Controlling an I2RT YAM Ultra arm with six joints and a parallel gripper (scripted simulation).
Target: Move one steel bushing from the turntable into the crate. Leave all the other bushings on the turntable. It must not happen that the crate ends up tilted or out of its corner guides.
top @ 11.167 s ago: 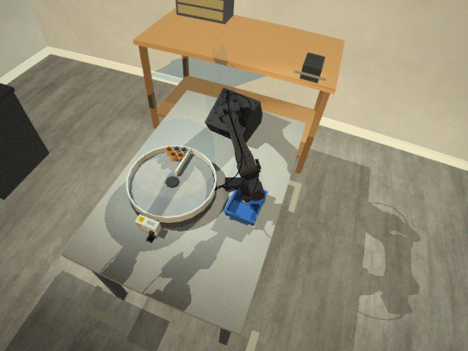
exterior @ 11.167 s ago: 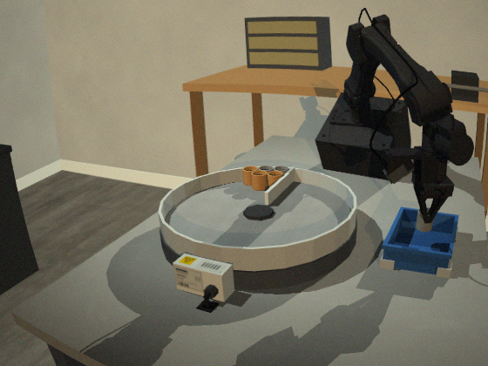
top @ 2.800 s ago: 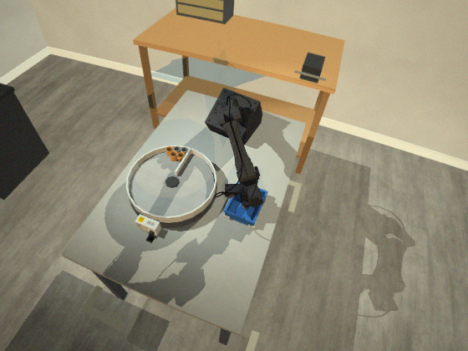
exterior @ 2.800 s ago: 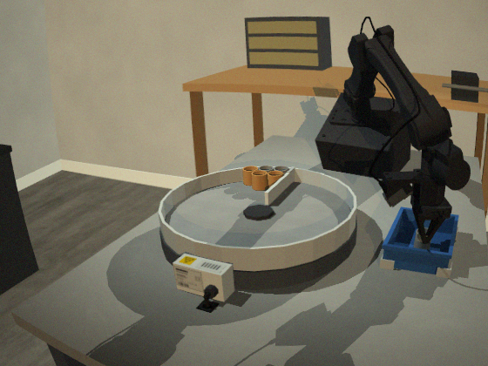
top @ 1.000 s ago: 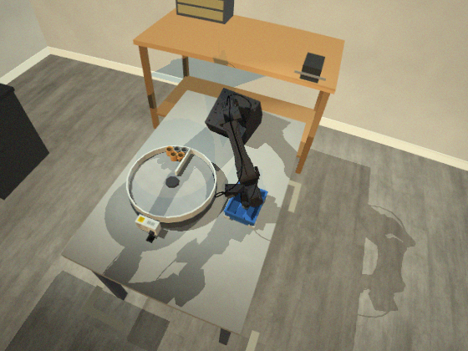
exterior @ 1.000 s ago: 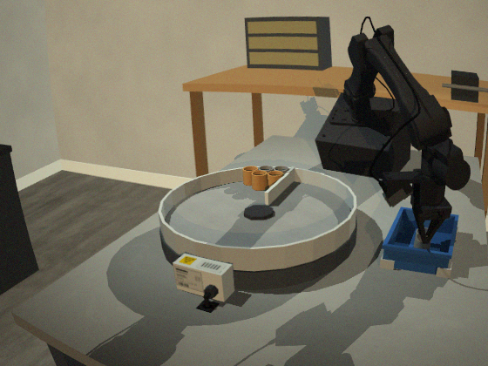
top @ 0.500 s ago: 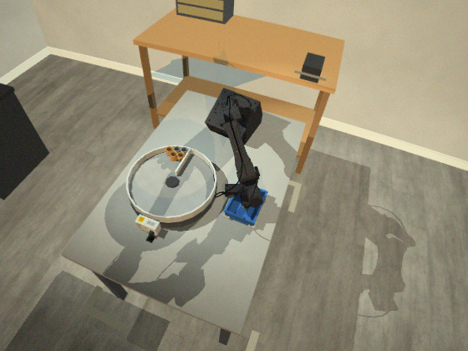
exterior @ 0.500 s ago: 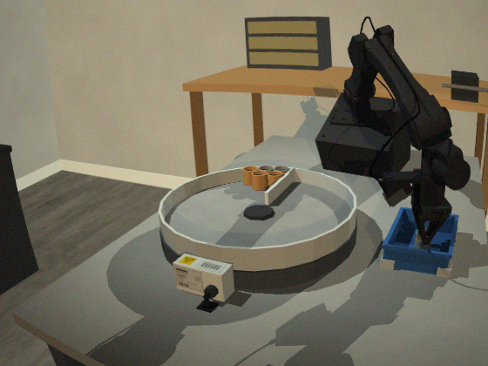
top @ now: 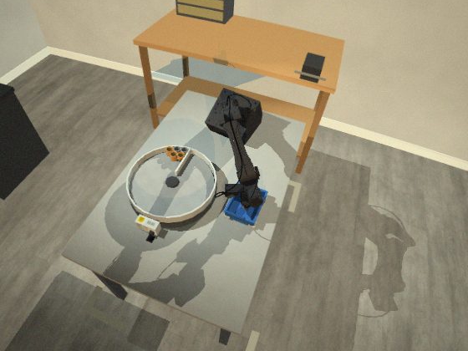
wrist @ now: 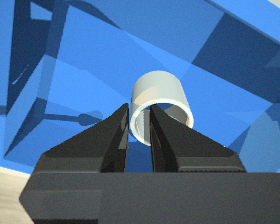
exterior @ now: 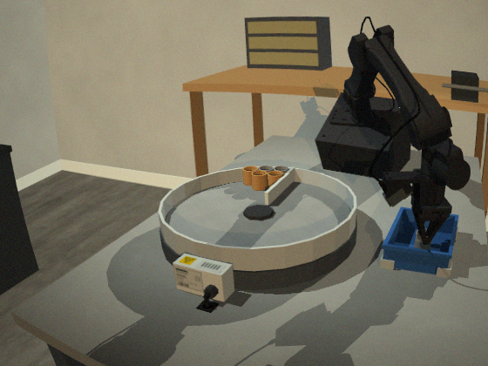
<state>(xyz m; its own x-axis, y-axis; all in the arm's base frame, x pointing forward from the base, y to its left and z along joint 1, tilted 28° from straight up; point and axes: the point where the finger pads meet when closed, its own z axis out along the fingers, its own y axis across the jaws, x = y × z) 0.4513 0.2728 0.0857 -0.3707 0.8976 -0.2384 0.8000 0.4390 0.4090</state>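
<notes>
Right now my hand is 10 mm past the blue crate, 10 mm to the left of it and 10 mm above it. Round my hand: round turntable (40 mm ahead, 370 mm to the right, 20 mm above).
</notes>
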